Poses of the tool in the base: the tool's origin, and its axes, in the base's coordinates. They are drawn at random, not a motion.
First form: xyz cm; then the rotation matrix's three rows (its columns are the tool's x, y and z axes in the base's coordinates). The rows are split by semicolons.
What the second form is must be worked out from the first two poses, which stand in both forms.
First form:
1: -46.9 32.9 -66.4; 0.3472 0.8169 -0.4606; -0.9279 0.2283 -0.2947; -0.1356 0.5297 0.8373
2: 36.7 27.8 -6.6; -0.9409 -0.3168 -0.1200; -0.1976 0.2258 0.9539; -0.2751 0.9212 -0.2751
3: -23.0 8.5 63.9; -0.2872 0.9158 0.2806; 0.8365 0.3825 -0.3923; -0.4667 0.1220 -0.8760
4: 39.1 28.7 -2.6; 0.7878 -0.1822 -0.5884; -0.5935 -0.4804 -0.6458; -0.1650 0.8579 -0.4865
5: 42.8 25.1 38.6; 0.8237 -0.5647 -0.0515; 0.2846 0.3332 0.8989; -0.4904 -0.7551 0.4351
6: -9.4 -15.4 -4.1; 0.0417 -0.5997 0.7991; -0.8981 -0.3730 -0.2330; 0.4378 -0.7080 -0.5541
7: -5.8 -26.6 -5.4; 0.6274 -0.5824 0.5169; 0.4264 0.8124 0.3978; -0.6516 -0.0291 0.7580
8: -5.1 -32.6 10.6; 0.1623 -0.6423 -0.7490; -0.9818 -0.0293 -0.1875; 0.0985 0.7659 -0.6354
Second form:
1: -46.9 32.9 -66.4 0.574 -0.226 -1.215
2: 36.7 27.8 -6.6 -0.501 2.380 1.828
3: -23.0 8.5 63.9 1.508 2.190 -0.233
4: 39.1 28.7 -2.6 2.049 -0.577 -0.560
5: 42.8 25.1 38.6 -1.100 0.292 0.565
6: -9.4 -15.4 -4.1 -1.994 1.517 -1.253
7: -5.8 -26.6 -5.4 -0.248 0.678 0.585
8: -5.1 -32.6 10.6 1.748 -1.554 -0.623
